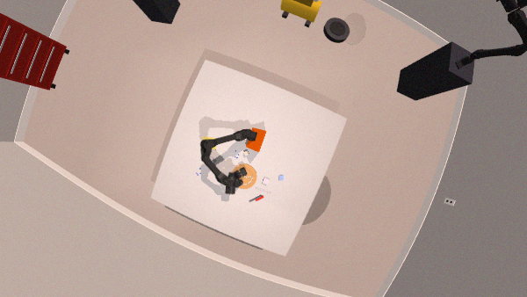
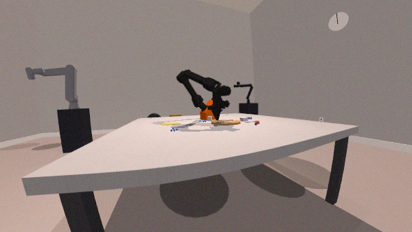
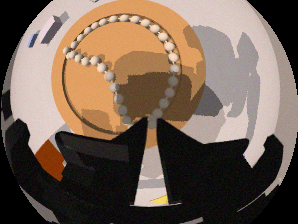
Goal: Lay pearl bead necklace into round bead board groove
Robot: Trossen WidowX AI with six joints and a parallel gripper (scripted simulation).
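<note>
Right now the round tan bead board is 60 mm to the left of my gripper tip and 10 mm below it. Round my gripper tip: tool: 140 mm ahead, 220 mm to the left, 20 mm below; then yellow pad: 170 mm behind, 290 mm to the right, 20 mm below; then white square: 20 mm behind, 240 mm to the left, 10 mm below.
</note>
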